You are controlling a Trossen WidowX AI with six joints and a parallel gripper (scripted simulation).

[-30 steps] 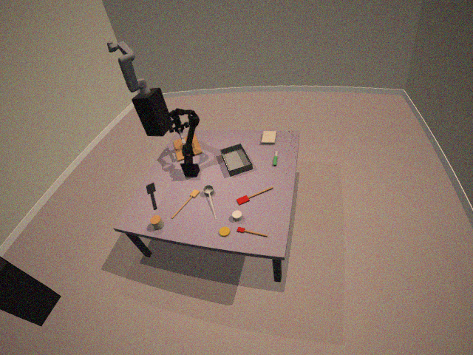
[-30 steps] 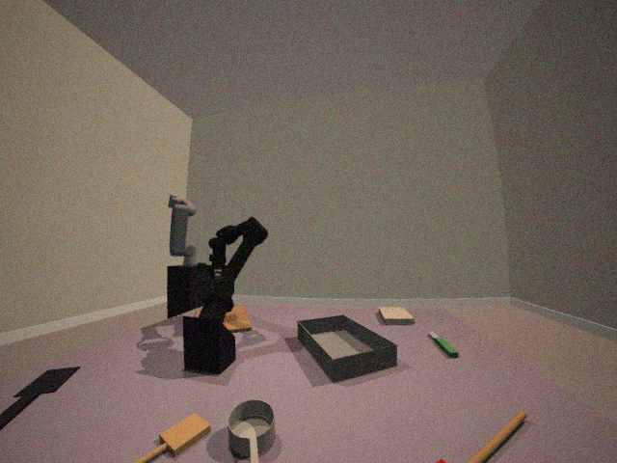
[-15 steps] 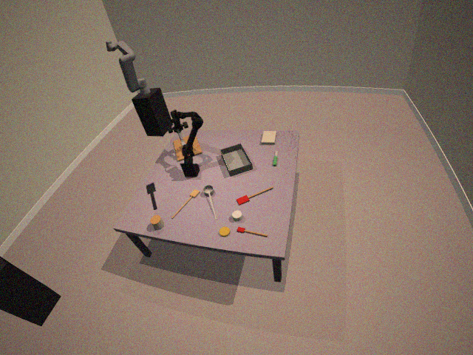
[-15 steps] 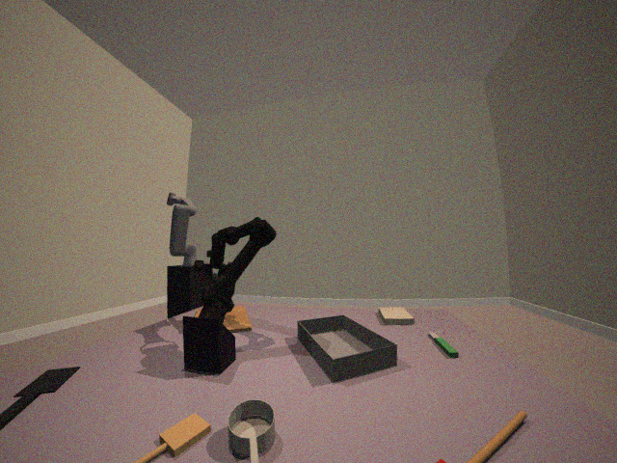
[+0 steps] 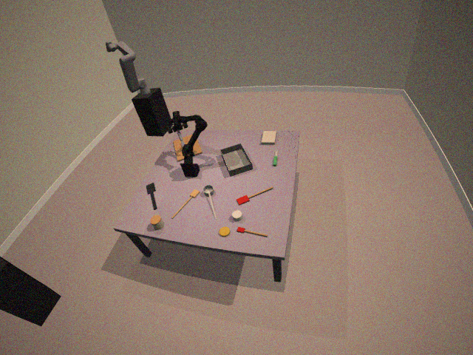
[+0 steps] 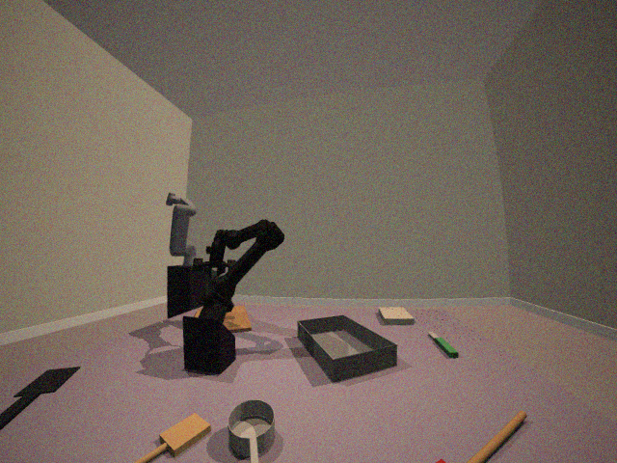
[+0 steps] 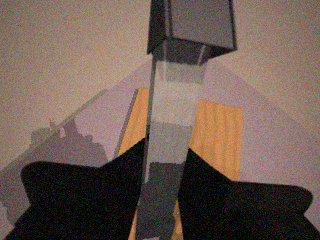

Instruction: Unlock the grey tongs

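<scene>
The wooden board lies 50 mm ahead of my gripper tip, 10 mm to the right of it and 180 mm below it. From my gripper tip the other things lie so: roasting tin 610 mm ahead, 150 mm to the right, 160 mm below; beige block 810 mm ahead, 200 mm to the left, 180 mm below.
</scene>
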